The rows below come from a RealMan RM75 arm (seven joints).
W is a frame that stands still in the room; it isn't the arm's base.
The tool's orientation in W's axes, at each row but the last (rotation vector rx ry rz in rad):
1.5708 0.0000 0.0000
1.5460 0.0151 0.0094
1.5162 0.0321 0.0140
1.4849 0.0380 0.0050
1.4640 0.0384 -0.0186
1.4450 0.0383 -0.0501
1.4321 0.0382 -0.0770
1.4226 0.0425 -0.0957
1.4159 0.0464 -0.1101
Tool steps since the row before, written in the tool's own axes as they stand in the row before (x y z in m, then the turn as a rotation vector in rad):
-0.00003 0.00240 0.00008 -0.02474 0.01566 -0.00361
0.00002 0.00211 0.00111 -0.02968 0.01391 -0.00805
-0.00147 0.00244 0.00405 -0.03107 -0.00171 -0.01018
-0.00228 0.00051 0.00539 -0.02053 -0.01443 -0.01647
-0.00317 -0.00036 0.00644 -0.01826 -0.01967 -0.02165
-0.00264 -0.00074 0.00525 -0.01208 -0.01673 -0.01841
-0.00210 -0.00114 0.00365 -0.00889 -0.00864 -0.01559
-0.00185 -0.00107 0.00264 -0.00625 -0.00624 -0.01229
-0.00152 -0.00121 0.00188 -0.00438 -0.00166 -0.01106
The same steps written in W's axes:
-0.00003 -0.00008 0.00240 -0.02474 0.00361 0.01566
0.00004 -0.00106 0.00214 -0.02975 0.00793 0.01382
-0.00132 -0.00395 0.00267 -0.03138 0.00916 -0.00187
-0.00211 -0.00539 0.00102 -0.02128 0.01461 -0.01532
-0.00309 -0.00648 0.00044 -0.01927 0.01923 -0.02116
-0.00270 -0.00527 0.00007 -0.01295 0.01631 -0.01819
-0.00225 -0.00371 -0.00047 -0.00921 0.01453 -0.01004
-0.00201 -0.00269 -0.00050 -0.00645 0.01150 -0.00742
-0.00170 -0.00196 -0.00075 -0.00416 0.01089 -0.00291

